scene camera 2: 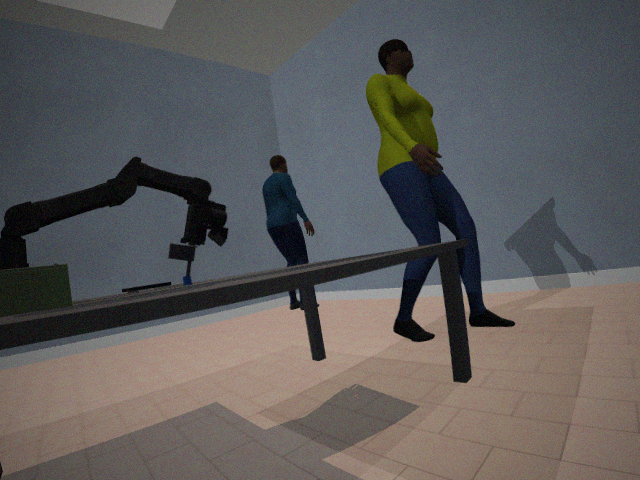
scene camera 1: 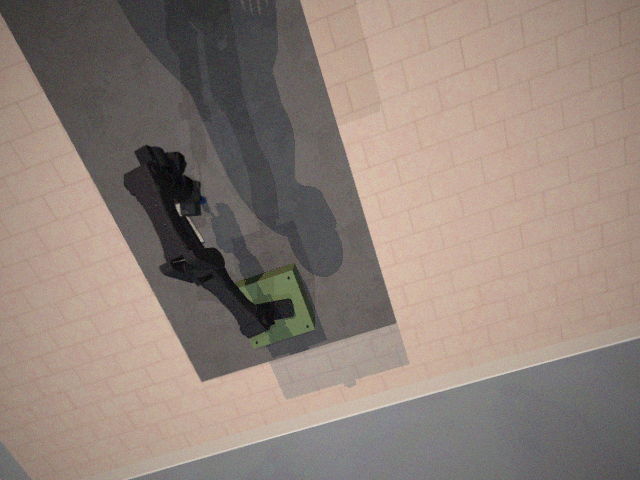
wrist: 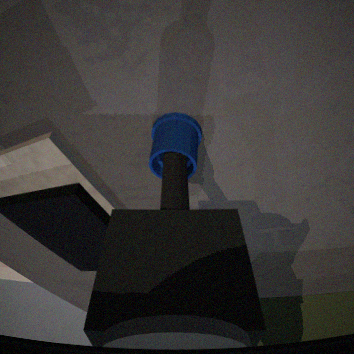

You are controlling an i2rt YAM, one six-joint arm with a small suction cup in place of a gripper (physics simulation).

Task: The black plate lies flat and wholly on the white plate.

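Places are measured from the arm's base along level axes (x left, y back, z up), in centimetres.
Pixels of known places: hand, its tool point: [scene camera 1: 202, 201] [wrist: 174, 134]; arm's base, origin of its link: [scene camera 2: 13, 273] [scene camera 1: 266, 311].
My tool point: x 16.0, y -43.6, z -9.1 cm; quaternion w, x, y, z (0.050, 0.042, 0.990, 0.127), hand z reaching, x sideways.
Ahead of a thing's pixels: the offset from my tool point to its middle. Level surfaces: height alone.
My suction cup [scene camera 1: 203, 200] [scene camera 2: 187, 280] [wrist: 176, 131] is blue and bears nothing; it is low over the table, beside the plates. In the wrist view the black plate @(dx +10.4, dy +11.6, dz +1.3 cm) [wrist: 60, 222] is at the left, overlapping the white plate @(dx +11.4, dy +8.5, dz +0.5 cm) [wrist: 30, 162], whose pale far part shows beyond it. The black plate's right part is hidden by my gripper body. In scene camera 2 the black plate [scene camera 2: 147, 286] is a thin dark bar, about parallel to the table top. In scene camera 1 a strip of the white plate [scene camera 1: 194, 228] shows beside the arm. Whether the black plate overhangs the near edge, I cannot tell.
The plates are on a long dark grey table @(dz +0.2 cm) [scene camera 1: 330, 206] [scene camera 2: 382, 256]. My arm stands on a green block [scene camera 1: 297, 289] [scene camera 2: 36, 289] at one table end. Two people, one in yellow [scene camera 2: 405, 118] and one in teal [scene camera 2: 280, 201], stand beyond the table.
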